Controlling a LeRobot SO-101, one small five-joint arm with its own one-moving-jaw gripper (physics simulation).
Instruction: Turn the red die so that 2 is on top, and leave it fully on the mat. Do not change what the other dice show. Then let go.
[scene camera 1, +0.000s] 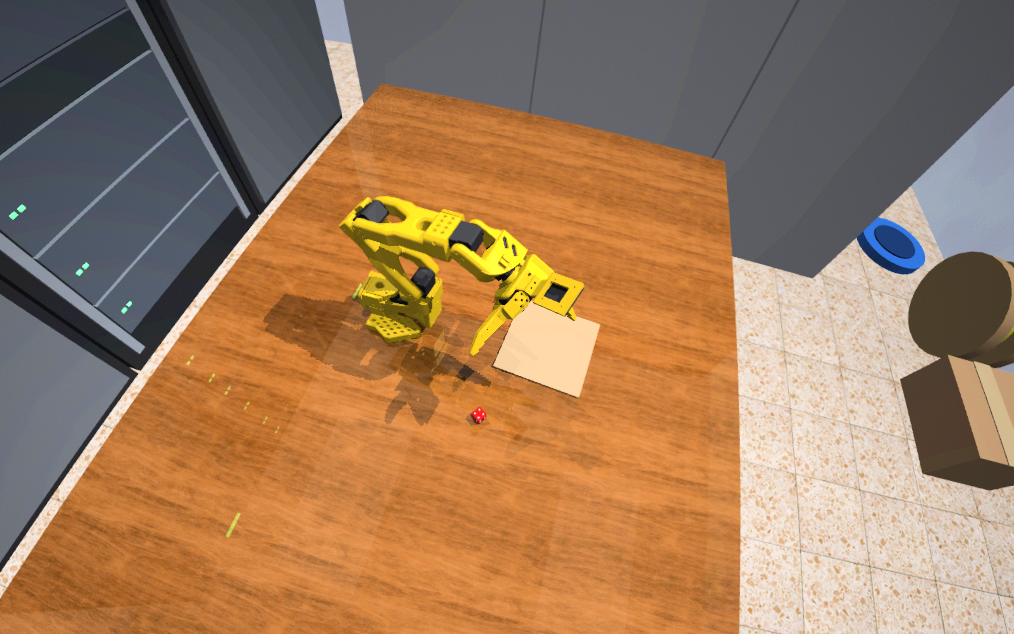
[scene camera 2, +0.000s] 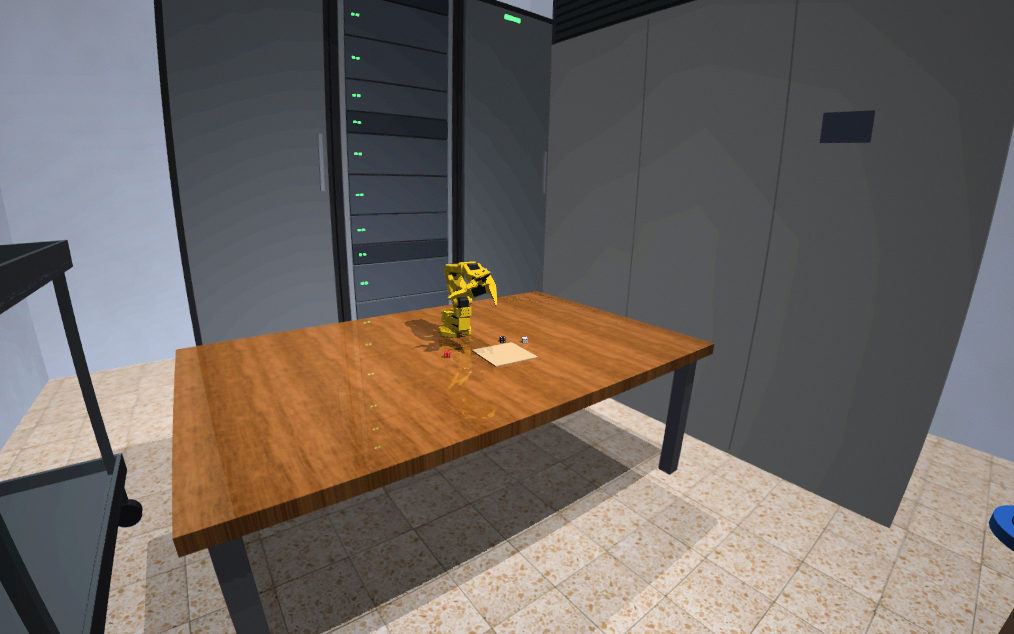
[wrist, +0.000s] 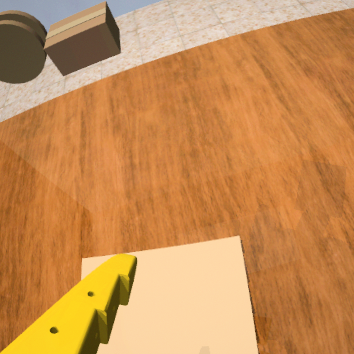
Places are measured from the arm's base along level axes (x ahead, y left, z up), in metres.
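Where they show: hand, tool point: (scene camera 1: 571, 319) (scene camera 2: 495, 304) (wrist: 133, 274); arm's base, link origin: (scene camera 1: 412, 317) (scene camera 2: 458, 334).
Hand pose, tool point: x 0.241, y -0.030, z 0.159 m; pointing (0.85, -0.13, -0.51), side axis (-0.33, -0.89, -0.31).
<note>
Things, the pixels of their top centre, and the offset from my tool point. Level surfaces: height alone.
- red die, top centre: (scene camera 1: 479, 413) (scene camera 2: 447, 351) 0.087 m back, 0.102 m right, 0.143 m down
- pale square mat, top centre: (wrist: 159, 336) (scene camera 1: 549, 344) (scene camera 2: 504, 353) 0.013 m back, 0.045 m left, 0.155 m down
- black die, top centre: (scene camera 2: 502, 336) 0.104 m back, 0.108 m left, 0.143 m down
- white die, top centre: (scene camera 2: 524, 337) 0.060 m back, 0.162 m left, 0.143 m down
- wooden table, surface height: 0.159 m down
The red die (scene camera 1: 478, 414) (scene camera 2: 447, 354) lies on the wooden table, apart from the mat. Its pips are too small to read surely. The pale square mat (scene camera 1: 553, 358) (scene camera 2: 504, 355) (wrist: 190, 290) lies flat. My gripper (scene camera 1: 524, 334) (scene camera 2: 473, 299) is wide open and empty, raised above the table near the mat's arm-side edge, away from the red die. In the wrist view one notched jaw shows over the mat. A black die (scene camera 2: 502, 339) and a white die (scene camera 2: 524, 339) stand beyond the mat in the second scene view; the arm hides them in the first.
The wooden table (scene camera 1: 598, 508) (scene camera 2: 299, 418) (wrist: 200, 150) carries the arm's base (scene camera 1: 396, 325) (scene camera 2: 456, 328). Grey cabinets (scene camera 1: 598, 67) (scene camera 2: 710, 224) stand behind it. A brown box (scene camera 1: 953, 418) (wrist: 85, 45) and a blue ring-shaped object (scene camera 1: 867, 242) are on the floor.
</note>
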